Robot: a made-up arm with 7 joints. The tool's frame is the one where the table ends. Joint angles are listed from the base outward.
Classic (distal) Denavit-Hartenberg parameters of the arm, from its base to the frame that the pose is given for. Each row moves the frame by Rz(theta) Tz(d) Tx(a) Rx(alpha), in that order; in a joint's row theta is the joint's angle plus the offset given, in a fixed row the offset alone. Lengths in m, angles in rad.
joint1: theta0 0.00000  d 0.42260  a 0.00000  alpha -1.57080
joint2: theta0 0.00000  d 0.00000  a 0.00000  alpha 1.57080
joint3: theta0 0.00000  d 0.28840  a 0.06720  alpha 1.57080
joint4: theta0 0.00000  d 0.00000  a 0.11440  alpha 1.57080
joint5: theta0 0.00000  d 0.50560  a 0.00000  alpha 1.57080
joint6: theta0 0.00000  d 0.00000  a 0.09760  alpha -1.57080
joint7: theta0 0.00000  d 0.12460  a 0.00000  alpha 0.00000
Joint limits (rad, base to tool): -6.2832..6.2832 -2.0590..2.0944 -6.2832..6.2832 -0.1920..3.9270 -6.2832..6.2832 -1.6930..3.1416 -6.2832..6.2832
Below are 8 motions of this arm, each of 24 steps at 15 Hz.
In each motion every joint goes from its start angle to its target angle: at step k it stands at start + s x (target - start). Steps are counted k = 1, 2, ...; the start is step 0. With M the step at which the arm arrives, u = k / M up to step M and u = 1 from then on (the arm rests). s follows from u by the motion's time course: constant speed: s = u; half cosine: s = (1 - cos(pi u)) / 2; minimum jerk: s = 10 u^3 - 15 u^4 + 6 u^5.
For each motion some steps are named. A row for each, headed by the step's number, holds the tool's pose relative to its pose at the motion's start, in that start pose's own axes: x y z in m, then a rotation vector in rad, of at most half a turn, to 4 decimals.
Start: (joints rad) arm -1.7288 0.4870 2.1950 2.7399 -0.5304 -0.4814 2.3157
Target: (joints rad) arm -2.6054 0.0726 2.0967 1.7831 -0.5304 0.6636 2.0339
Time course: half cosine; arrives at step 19
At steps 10, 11, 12, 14, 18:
10: 0.1153 0.3809 -0.0996 -1.0123 0.4423 -0.6894
11: 0.1678 0.4075 -0.1422 -1.1468 0.5477 -0.8110
12: 0.2229 0.4201 -0.1875 -1.2700 0.6606 -0.9271
14: 0.3242 0.4089 -0.2747 -1.4726 0.8907 -1.1247
18: 0.4297 0.3458 -0.3783 -1.6733 1.2015 -1.3218

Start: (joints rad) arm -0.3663 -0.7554 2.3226 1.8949 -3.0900 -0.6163 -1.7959
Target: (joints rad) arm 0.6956 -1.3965 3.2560 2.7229 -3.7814 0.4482 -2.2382
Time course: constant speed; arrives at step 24
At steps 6, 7, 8, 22, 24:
6: -0.3327 -0.1332 -0.1053 0.5562 -0.1686 -0.5351
7: -0.3899 -0.1411 -0.1350 0.6553 -0.2024 -0.6077
8: -0.4463 -0.1445 -0.1677 0.7557 -0.2377 -0.6749
22: -0.9369 0.1973 -0.7534 2.1522 -0.8485 -0.9344
24: -0.9474 0.2772 -0.8263 2.3194 -0.9412 -0.8557

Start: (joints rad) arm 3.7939 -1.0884 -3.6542 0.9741 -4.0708 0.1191 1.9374
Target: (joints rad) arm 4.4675 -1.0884 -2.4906 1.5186 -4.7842 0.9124 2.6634
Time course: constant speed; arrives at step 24
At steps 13, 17, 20, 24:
13: 0.5077 0.3992 -0.1444 -0.7373 0.7931 -0.6556
17: 0.7038 0.3881 -0.2621 -0.8134 1.1327 -0.8591
20: 0.8345 0.3346 -0.3629 -0.8136 1.3984 -1.0145
24: 0.9692 0.2140 -0.5046 -0.7358 1.7518 -1.2258

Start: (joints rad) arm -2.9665 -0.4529 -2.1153 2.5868 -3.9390 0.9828 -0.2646
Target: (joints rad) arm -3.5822 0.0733 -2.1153 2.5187 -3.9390 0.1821 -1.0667
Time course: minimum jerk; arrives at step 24
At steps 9, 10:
9: -0.0449 -0.0564 0.0427 -0.1343 0.1071 -0.4013
10: -0.0580 -0.0673 0.0523 -0.1711 0.1332 -0.5078

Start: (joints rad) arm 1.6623 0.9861 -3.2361 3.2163 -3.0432 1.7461 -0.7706
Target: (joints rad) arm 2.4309 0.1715 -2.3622 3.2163 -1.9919 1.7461 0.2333
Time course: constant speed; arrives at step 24
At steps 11, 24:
11: 0.1247 -0.3719 -0.3931 0.7261 0.6874 -0.2165
24: -0.2658 -0.6197 -0.8098 1.7713 0.5185 -0.9895

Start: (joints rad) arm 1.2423 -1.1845 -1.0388 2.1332 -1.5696 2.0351 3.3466
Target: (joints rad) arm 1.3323 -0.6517 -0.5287 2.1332 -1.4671 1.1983 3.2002
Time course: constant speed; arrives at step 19
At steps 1, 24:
1: 0.0006 0.0145 -0.0344 -0.0103 -0.0794 -0.0253
24: 0.3233 0.3192 -0.5731 -0.2898 -1.4238 -0.6277

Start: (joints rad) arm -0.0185 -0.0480 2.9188 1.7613 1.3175 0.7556 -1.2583
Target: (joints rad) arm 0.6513 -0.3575 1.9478 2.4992 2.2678 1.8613 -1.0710
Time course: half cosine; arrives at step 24
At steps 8, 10, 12, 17, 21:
8: 0.0642 -0.0257 -0.0048 0.2555 0.1294 0.0743
10: 0.0995 -0.0532 -0.0084 0.3936 0.1812 0.0707
12: 0.1381 -0.0950 -0.0139 0.5522 0.2239 0.0395
17: 0.2159 -0.2445 -0.0374 0.9632 0.2501 -0.1350
21: 0.2385 -0.3466 -0.0580 1.1915 0.2135 -0.2739

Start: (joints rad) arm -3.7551 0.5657 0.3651 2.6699 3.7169 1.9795 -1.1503
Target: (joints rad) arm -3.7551 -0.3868 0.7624 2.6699 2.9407 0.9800 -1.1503
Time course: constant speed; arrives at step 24
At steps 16, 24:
16: -0.5290 0.0510 0.2551 -0.3550 -0.2391 0.5719
24: -0.7766 -0.0794 0.3522 -0.4801 -0.5164 0.7029

